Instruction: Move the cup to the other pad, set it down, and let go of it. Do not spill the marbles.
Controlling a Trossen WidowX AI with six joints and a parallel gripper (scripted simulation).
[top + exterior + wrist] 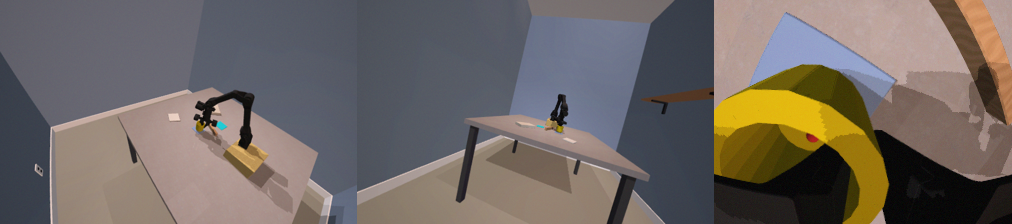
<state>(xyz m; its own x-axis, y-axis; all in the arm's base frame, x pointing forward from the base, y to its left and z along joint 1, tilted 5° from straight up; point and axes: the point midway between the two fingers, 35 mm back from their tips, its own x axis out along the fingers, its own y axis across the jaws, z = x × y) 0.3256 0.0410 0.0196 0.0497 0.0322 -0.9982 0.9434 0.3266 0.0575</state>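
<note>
Now: gripper tip 200 mm to the left of the teal pad, 80 mm past it and 50 mm above it. Also, from my gripper tip: wooden bar: 100 mm to the right, 40 mm below, 20 mm behind; yellow cup: 20 mm ahead, 10 mm to the left; light blue pad: 50 mm below, 30 mm ahead, 10 mm to the left.
</note>
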